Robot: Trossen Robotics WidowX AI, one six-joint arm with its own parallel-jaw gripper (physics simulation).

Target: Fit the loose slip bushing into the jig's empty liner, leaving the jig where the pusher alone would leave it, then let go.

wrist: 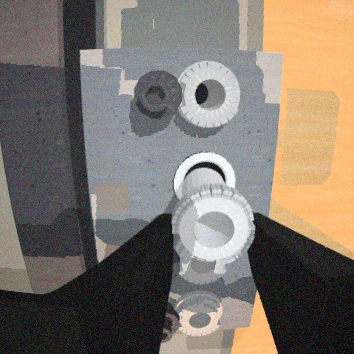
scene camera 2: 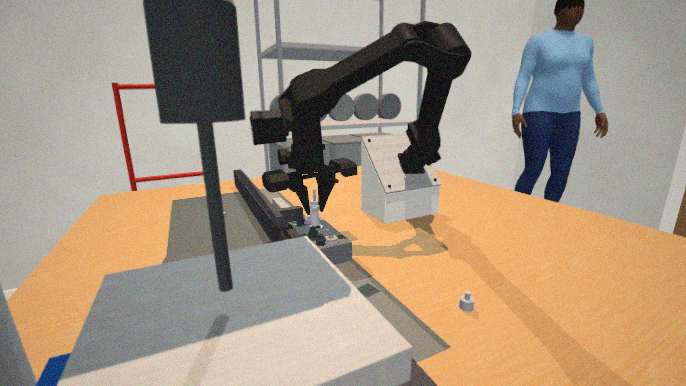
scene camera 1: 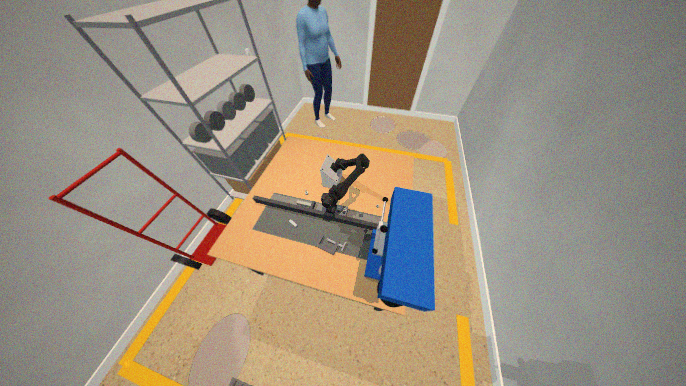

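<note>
The grey jig block (wrist: pixel 110 150) (scene camera 2: pixel 335 251) lies along the dark rail (wrist: pixel 80 150) (scene camera 2: pixel 256 206) (scene camera 1: pixel 281 203). Its empty liner, a pale smooth ring (wrist: pixel 229 172), shows in the wrist view between knurled bushings at both ends. My gripper (scene camera 1: pixel 328 213) (scene camera 2: pixel 315 210) (wrist: pixel 209 224) is shut on the loose slip bushing (scene camera 2: pixel 314 216) (wrist: pixel 187 232), a light cylinder with a knurled head, held about upright. Its lower end overlaps the liner's opening in the wrist view; whether it has entered cannot be told. A dark screw head (wrist: pixel 157 92) sits beside the far knurled bushing (wrist: pixel 226 95).
A white box with a sloped panel (scene camera 1: pixel 328 173) (scene camera 2: pixel 410 206) stands behind the jig. A small stepped metal piece (scene camera 2: pixel 467 303) lies on the orange table (scene camera 2: pixel 575 280). A blue machine (scene camera 1: pixel 410 245) stands at the table's right end. A dark post (scene camera 2: pixel 215 210) rises near scene camera 2.
</note>
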